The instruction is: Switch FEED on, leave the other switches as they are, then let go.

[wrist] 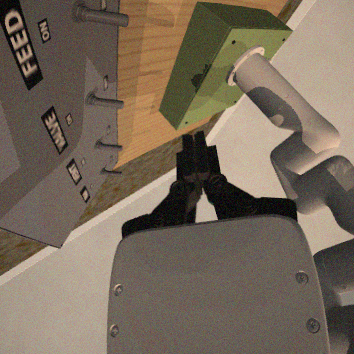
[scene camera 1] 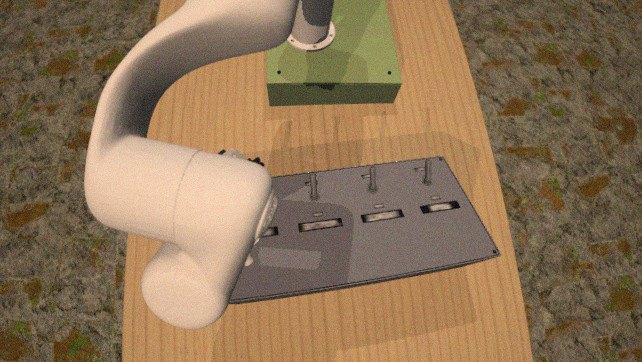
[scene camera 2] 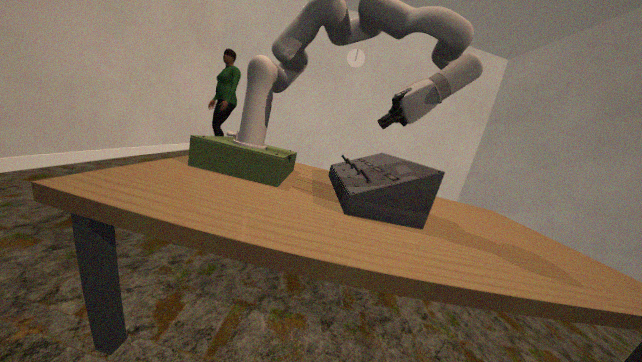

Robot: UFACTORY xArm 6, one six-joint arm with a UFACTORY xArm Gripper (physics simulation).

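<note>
Scene camera 2 shows the gripper [scene camera 2: 380, 125], while scene camera 1 shows a grey switch panel [scene camera 1: 348, 235]. In the wrist view, the panel [wrist: 62, 62] appears together with the gripper [wrist: 196, 144].
</note>
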